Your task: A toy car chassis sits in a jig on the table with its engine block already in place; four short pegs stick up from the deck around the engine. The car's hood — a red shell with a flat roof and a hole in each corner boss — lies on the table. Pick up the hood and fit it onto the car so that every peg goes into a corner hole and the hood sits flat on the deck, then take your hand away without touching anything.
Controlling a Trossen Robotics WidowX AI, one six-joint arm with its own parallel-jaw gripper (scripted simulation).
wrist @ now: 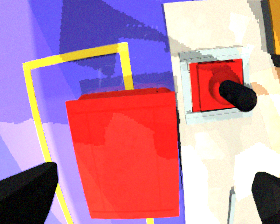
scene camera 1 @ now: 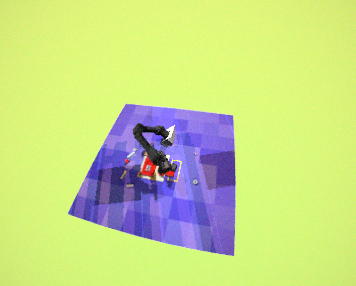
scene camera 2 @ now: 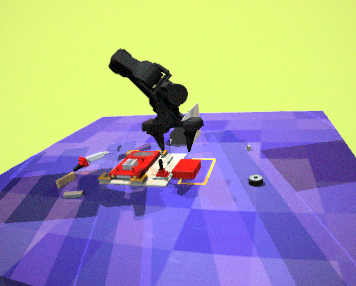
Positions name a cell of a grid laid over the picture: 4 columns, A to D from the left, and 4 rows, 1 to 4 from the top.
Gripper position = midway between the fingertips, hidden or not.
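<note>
On scene camera 2 you'd see my gripper (scene camera 2: B3), which is open and holds nothing. The wrist view has a red hood (wrist: B3) in it, and my gripper (wrist: C4) is there too.
</note>
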